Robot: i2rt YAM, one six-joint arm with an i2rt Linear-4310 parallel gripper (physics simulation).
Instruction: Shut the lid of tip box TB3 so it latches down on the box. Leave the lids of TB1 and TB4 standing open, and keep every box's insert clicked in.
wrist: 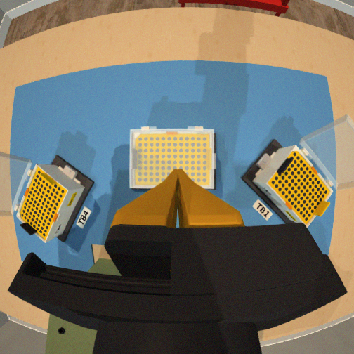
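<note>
The middle tip box, whose label does not show, sits on the blue mat with its clear lid lying down over the yellow insert; whether the latch has caught cannot be told. My gripper is shut and empty, its orange fingertips in front of the near part of this lid in the view; the gap to the lid cannot be told. TB1 stands at the right with its clear lid open. TB4 stands at the left with its clear lid open. The yellow inserts of both sit in their boxes.
The blue mat lies on a wooden table. Label cards for TB4 and TB1 lie near their boxes. A green part shows at the lower left, partly behind my gripper's body. A red object is beyond the table's far edge.
</note>
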